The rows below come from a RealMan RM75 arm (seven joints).
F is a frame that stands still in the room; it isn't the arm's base.
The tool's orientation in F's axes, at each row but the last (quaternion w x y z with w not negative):
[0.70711 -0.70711 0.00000 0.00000]
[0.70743 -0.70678 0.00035 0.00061]
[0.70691 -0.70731 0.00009 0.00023]
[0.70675 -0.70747 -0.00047 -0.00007]
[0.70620 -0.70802 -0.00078 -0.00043]
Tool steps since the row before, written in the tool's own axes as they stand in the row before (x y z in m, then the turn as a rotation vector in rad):
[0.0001 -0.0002 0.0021 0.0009 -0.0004 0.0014]
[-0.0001 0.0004 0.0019 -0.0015 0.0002 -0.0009]
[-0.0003 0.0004 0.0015 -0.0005 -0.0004 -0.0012]
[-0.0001 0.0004 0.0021 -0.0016 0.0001 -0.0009]
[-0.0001 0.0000 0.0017 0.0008 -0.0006 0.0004]
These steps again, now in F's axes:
[0.0001 0.0021 0.0002 0.0009 0.0014 0.0004]
[-0.0001 0.0019 -0.0004 -0.0015 -0.0009 -0.0002]
[-0.0003 0.0015 -0.0004 -0.0005 -0.0012 0.0004]
[-0.0001 0.0021 -0.0004 -0.0016 -0.0009 -0.0001]
[-0.0001 0.0017 0.0000 0.0008 0.0004 0.0006]

